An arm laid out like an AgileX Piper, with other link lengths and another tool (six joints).
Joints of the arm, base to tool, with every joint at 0 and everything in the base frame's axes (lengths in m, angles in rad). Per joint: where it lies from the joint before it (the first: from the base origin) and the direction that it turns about. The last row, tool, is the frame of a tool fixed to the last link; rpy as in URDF.
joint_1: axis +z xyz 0 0 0.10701
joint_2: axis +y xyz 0 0 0
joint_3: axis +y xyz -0.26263 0 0.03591
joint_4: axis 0.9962 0 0.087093 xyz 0.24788 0 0.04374
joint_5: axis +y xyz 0 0 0
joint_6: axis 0.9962 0 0.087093 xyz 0.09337 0 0.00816
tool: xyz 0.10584 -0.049 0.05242 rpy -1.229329 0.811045 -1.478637
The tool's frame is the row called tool.
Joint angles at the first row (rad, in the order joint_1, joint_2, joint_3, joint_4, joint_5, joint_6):
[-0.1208, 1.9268, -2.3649, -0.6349, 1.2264, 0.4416]
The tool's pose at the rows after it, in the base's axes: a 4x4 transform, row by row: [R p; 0 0 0 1], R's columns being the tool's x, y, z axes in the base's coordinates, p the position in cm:
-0.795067 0.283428 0.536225 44.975; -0.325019 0.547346 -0.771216 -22.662; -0.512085 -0.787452 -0.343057 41.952; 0 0 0 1
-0.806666 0.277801 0.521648 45.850; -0.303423 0.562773 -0.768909 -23.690; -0.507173 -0.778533 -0.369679 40.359; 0 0 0 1
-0.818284 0.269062 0.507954 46.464; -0.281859 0.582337 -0.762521 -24.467; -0.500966 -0.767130 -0.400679 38.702; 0 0 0 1
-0.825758 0.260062 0.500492 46.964; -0.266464 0.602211 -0.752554 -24.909; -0.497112 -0.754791 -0.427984 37.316; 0 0 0 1
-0.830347 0.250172 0.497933 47.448; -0.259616 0.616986 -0.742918 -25.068; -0.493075 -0.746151 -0.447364 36.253; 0 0 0 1
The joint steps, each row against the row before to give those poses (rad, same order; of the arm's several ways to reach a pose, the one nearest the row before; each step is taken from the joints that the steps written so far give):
[-0.0255, 0.0776, -0.0912, 0.0227, 0.0211, -0.0152]
[-0.0241, 0.0537, -0.0434, 0.0261, 0.0073, -0.0051]
[-0.0193, 0.0348, -0.0144, 0.0262, 0.0037, 0.0015]
[-0.0128, 0.0236, -0.0048, 0.0252, 0.0010, 0.0020]
[-0.0059, 0.0178, -0.0021, 0.0182, -0.0012, 0.0004]

